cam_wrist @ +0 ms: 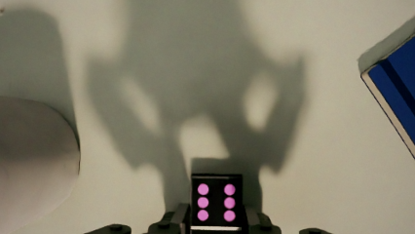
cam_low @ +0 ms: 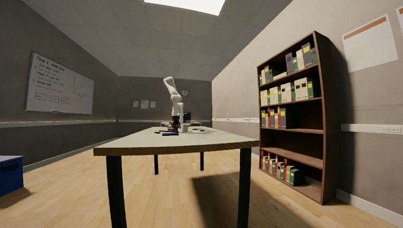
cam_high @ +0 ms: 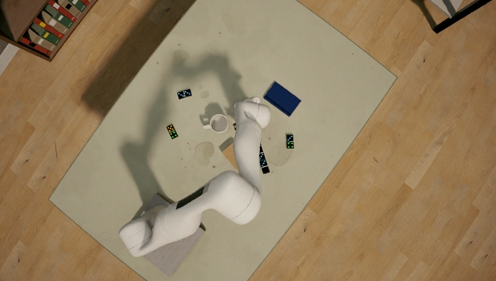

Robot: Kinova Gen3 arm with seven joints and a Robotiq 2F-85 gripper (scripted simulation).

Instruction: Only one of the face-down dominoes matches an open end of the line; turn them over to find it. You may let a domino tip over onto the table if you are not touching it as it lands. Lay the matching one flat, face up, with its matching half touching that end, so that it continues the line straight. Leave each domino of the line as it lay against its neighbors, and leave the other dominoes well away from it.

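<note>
My hand is 9 cm to the right of the white mug, 8 cm past it and 1 cm below it. The rest, counted from my hand: domino 1 cm below; then tan block 13 cm behind, 3 cm to the right.
</note>
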